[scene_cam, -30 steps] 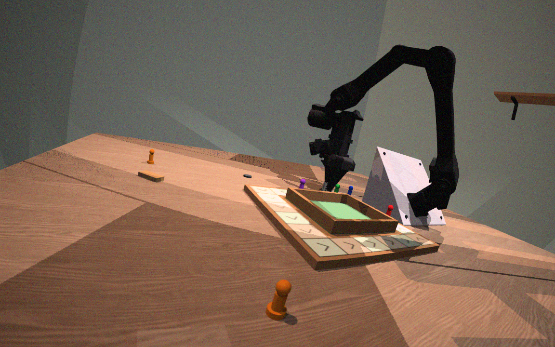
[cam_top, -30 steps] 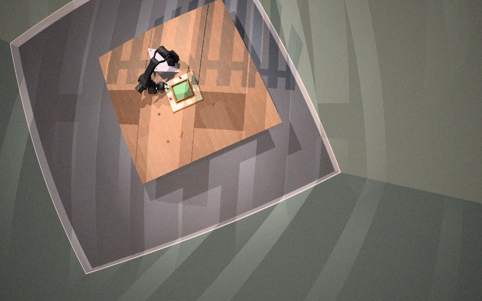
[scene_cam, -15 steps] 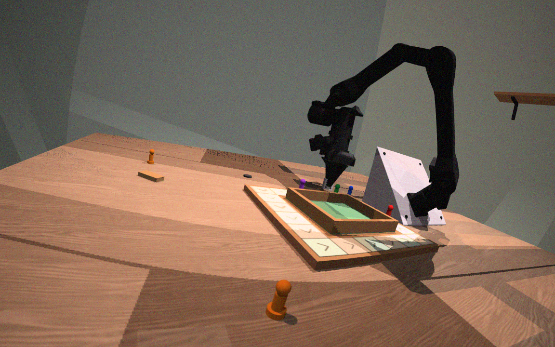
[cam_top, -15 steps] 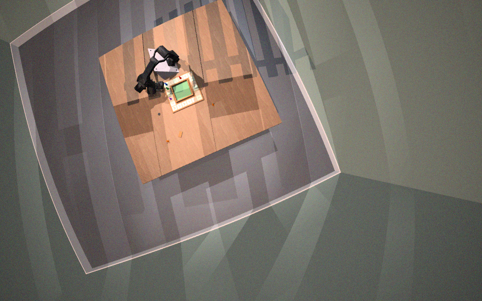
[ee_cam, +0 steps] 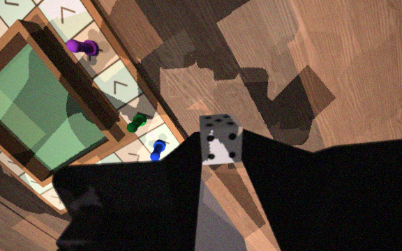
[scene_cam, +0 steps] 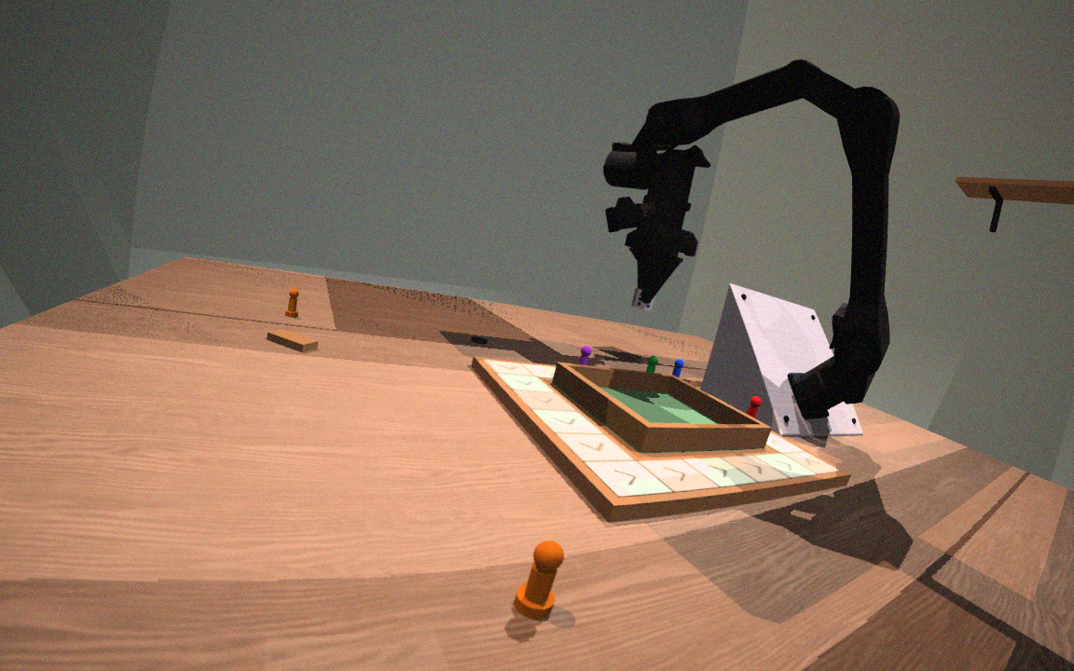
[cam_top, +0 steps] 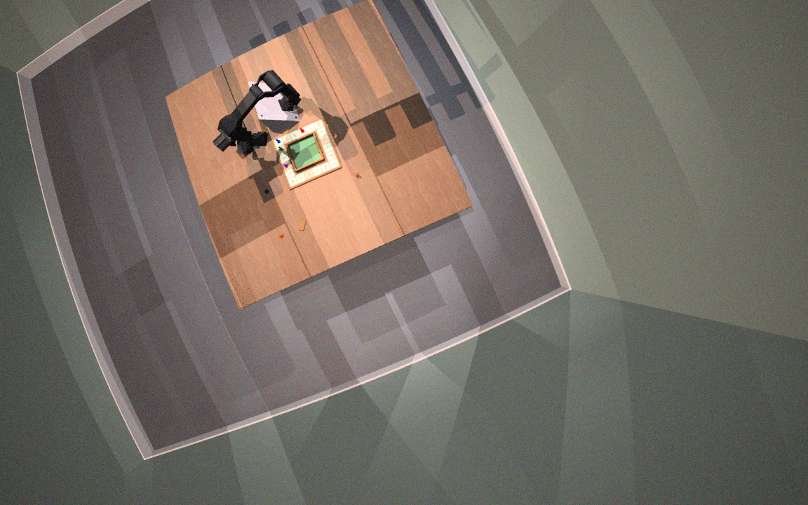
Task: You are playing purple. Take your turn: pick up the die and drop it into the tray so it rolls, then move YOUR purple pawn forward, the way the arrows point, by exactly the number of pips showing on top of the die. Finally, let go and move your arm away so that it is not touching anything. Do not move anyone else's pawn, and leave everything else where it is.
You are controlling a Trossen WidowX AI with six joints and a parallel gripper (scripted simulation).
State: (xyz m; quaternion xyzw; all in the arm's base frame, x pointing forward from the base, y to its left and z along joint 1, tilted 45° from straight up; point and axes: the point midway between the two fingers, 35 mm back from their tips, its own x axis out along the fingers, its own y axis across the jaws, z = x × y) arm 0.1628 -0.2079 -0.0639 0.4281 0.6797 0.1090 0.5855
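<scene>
The purple pawn is 12 cm ahead of my gripper tip, 8 cm to the left of it and 7 cm below it. The rest, counted from my gripper tip: white die (right at my gripper tip); then blue pawn (9 cm to the left, 7 cm below, 1 cm behind); then green pawn (9 cm to the left, 7 cm below, 3 cm ahead).
</scene>
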